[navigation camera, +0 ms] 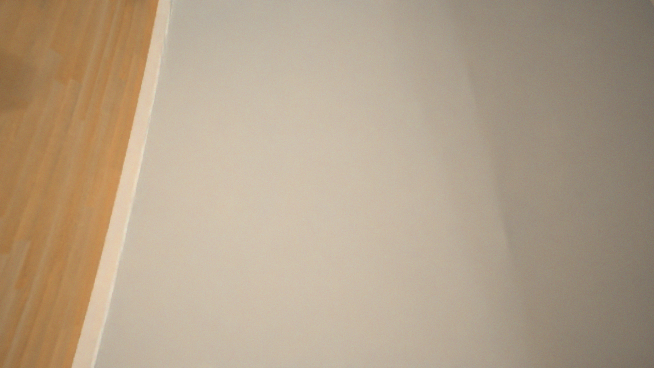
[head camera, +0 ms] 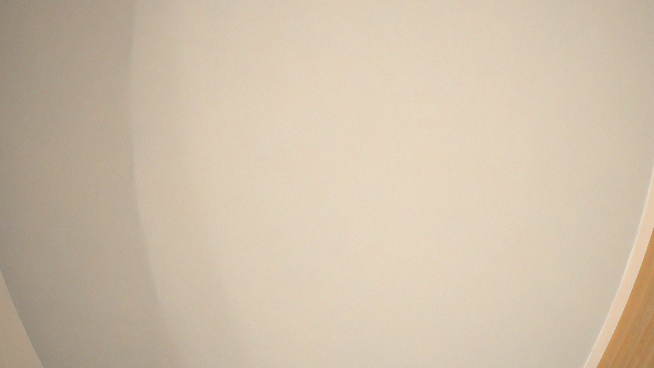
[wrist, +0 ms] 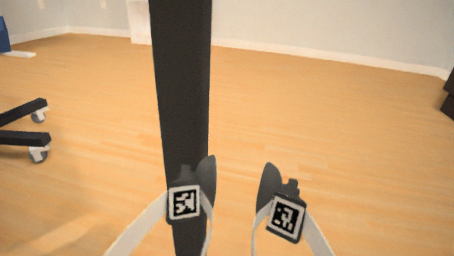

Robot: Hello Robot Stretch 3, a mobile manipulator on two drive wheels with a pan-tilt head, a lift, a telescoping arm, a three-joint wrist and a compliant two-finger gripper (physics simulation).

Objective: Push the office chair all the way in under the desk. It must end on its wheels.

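Frame: origin at the robot's base, x ahead, y left, z up, level; centimetres.
Seen in the pictures: gripper, fingertip midpoint: (wrist: 238, 176).
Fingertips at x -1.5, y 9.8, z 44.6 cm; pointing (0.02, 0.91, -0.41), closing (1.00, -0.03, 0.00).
Observation:
A point is followed by its place in that frame.
Part of the office chair's base (wrist: 25, 138) {y 51.6, x -76.8, z 10.5 cm} shows at the left edge of the wrist view: two black legs with grey-white casters resting on the floor. The rest of the chair is outside that view. A thick black upright post (wrist: 185, 85), which may be a desk leg, stands in the wrist view just behind the left finger. My gripper (wrist: 238, 176) {y 9.8, x -1.5, z 44.6 cm} is open, with floor showing between its fingertips. The gap between fingers and post is hard to judge. The desk top does not show in any view, and the chair does not show in the head or navigation views.
The head view shows a pale wall (head camera: 350, 175) {y -108.3, x 23.6, z 120.5 cm} with wooden floor (head camera: 635, 310) {y -107.8, x 80.3, z 0.1 cm} at lower right. The navigation view shows a wall (navigation camera: 310, 200) {y -107.5, x 18.1, z 100.3 cm} and floor (navigation camera: 60, 150) {y -83.8, x 44.4, z 0.1 cm} at left. In the wrist view are a white object (wrist: 139, 22) {y 280.2, x -135.3, z 21.3 cm}, a dark furniture edge (wrist: 449, 97) {y 142.5, x 138.3, z 10.8 cm} and a blue object (wrist: 4, 35) {y 52.6, x -69.5, z 45.6 cm}.

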